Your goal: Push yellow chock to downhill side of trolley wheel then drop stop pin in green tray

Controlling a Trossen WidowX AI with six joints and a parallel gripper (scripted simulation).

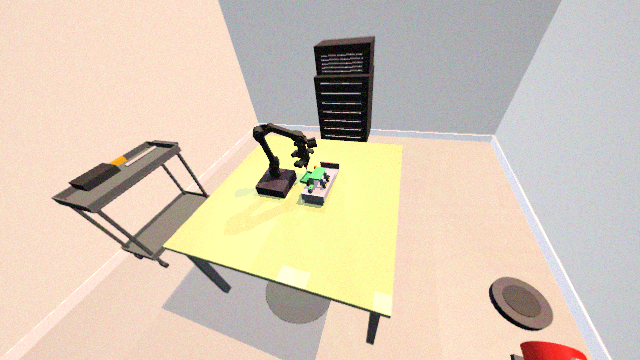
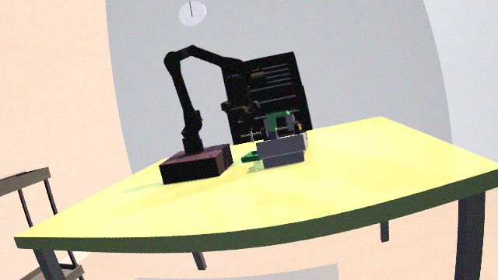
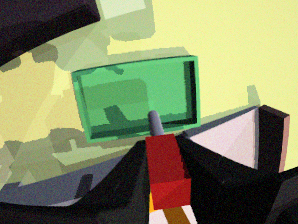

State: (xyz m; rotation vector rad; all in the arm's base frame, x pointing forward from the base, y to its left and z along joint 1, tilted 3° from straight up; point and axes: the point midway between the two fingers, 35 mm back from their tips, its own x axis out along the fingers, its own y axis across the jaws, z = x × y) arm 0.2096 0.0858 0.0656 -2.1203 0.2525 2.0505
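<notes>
The yellow chock lies 70 mm ahead of my gripper tip, 30 mm to the right of it and 20 mm below it. From my gripper tip the other things lie so: stop pin: right at my gripper tip; grey ramp: 120 mm ahead, 110 mm to the right, 60 mm below; green trolley: 120 mm to the right, 120 mm ahead.
</notes>
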